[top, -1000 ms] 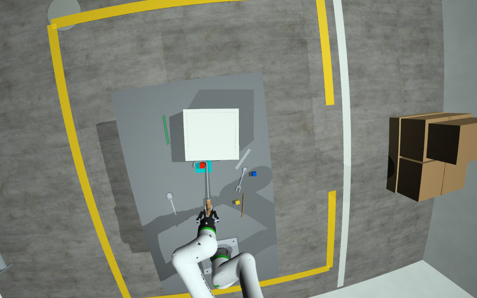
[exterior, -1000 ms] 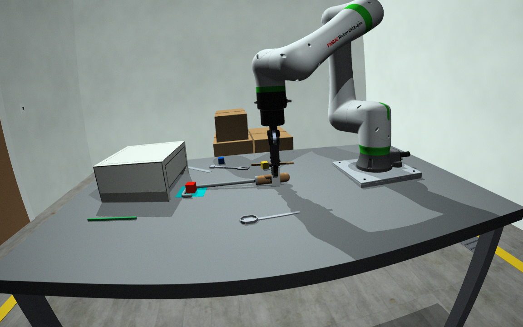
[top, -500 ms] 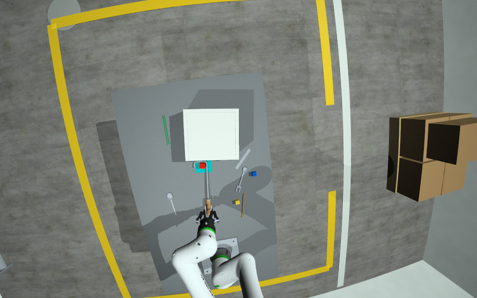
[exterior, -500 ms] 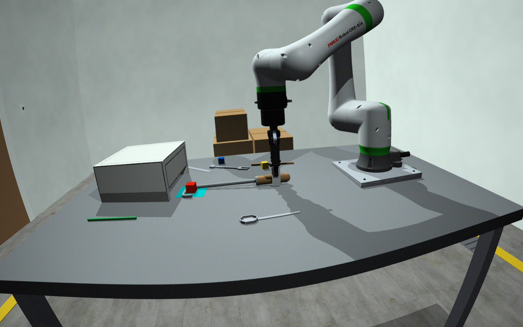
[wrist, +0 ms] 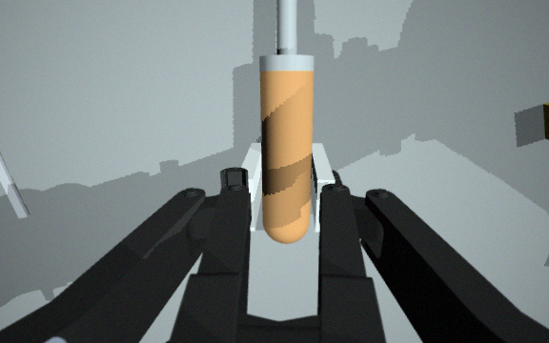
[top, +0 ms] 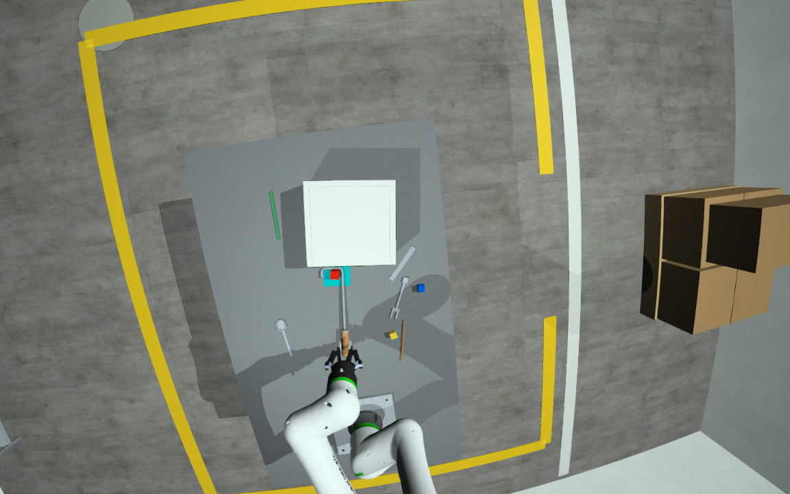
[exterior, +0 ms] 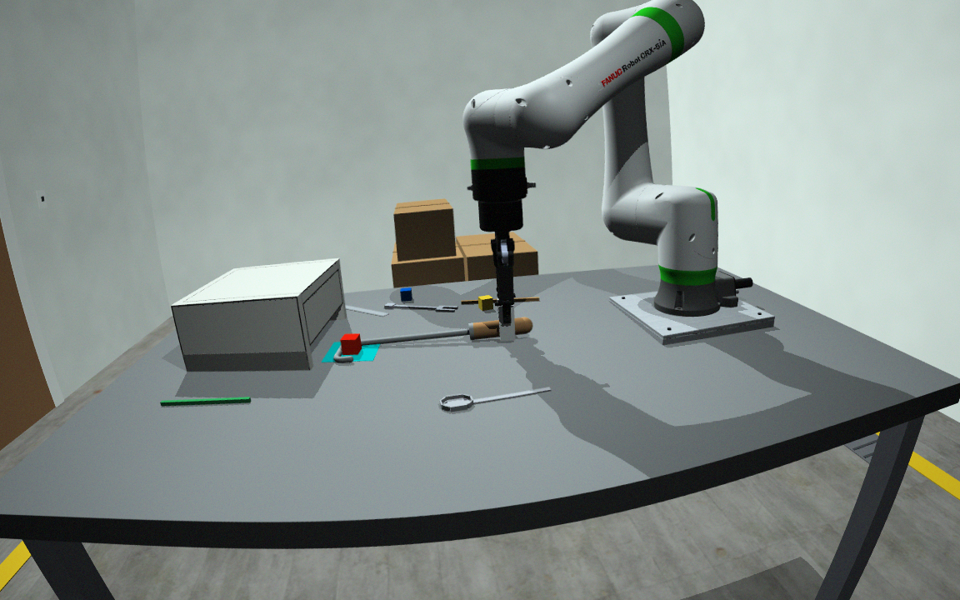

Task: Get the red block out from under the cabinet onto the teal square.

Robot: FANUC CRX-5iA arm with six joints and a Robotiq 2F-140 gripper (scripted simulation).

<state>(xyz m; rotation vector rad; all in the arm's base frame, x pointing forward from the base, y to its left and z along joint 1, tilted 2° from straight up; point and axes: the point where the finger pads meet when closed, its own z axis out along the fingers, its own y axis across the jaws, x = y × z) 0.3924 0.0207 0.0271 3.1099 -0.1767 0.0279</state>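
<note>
The long grey hook tool is 140 mm ahead of my hand, 20 mm to the left of it and 20 mm below it. From my hand the other things lie so: fork wrench (160 mm ahead, 230 mm to the right, 30 mm below); then yellow block (10 mm ahead, 190 mm to the right, 30 mm below); then brown stick (30 mm behind, 230 mm to the right, 30 mm below).
</note>
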